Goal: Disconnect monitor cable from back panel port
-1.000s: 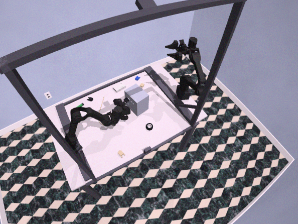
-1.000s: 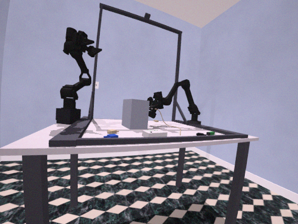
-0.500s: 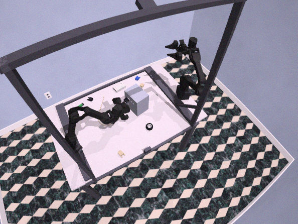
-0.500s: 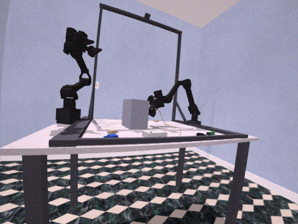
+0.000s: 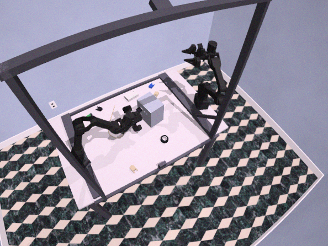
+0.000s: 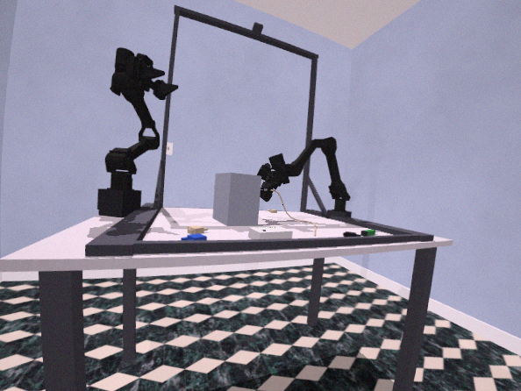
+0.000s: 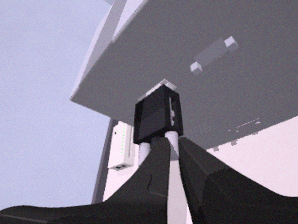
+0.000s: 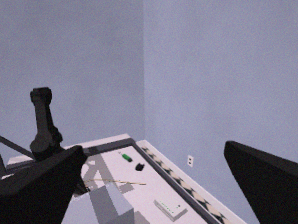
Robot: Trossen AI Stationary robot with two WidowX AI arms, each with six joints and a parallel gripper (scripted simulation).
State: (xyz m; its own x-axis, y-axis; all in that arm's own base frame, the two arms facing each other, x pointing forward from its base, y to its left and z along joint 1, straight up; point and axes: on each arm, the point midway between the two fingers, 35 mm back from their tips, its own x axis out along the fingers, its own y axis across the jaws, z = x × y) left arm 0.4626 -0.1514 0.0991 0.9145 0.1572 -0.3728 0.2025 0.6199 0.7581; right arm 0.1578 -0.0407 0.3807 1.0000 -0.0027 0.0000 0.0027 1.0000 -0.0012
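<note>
The grey box is 13 cm to the right of my left hand, 5 cm below it and 2 cm ahead of it.
</note>
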